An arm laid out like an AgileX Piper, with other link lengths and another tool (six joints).
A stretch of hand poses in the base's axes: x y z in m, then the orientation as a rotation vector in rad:
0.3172 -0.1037 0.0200 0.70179 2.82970 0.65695
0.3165 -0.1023 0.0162 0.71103 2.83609 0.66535
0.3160 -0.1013 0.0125 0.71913 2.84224 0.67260
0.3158 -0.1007 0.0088 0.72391 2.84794 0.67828
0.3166 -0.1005 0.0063 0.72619 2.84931 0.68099
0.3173 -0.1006 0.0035 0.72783 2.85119 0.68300
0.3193 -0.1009 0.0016 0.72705 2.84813 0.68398
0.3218 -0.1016 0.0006 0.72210 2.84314 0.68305
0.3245 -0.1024 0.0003 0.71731 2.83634 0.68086
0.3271 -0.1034 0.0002 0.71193 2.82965 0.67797
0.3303 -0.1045 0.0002 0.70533 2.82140 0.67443
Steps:
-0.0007 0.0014 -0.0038 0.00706 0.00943 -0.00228
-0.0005 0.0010 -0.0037 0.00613 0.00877 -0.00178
-0.0002 0.0006 -0.0037 0.00470 0.00711 -0.00016
0.0008 0.0002 -0.0025 0.00214 0.00219 -0.00056
0.0007 -0.0001 -0.0028 0.00164 0.00238 -0.00007
0.0020 -0.0003 -0.0019 0.00038 -0.00298 -0.00058
0.0025 -0.0007 -0.0010 -0.00145 -0.00633 0.00093
0.0027 -0.0008 -0.0003 -0.00240 -0.00795 0.00007
0.0026 -0.0010 -0.0001 -0.00293 -0.00810 0.00040
0.0032 -0.0011 0.0000 -0.00360 -0.00997 0.00049

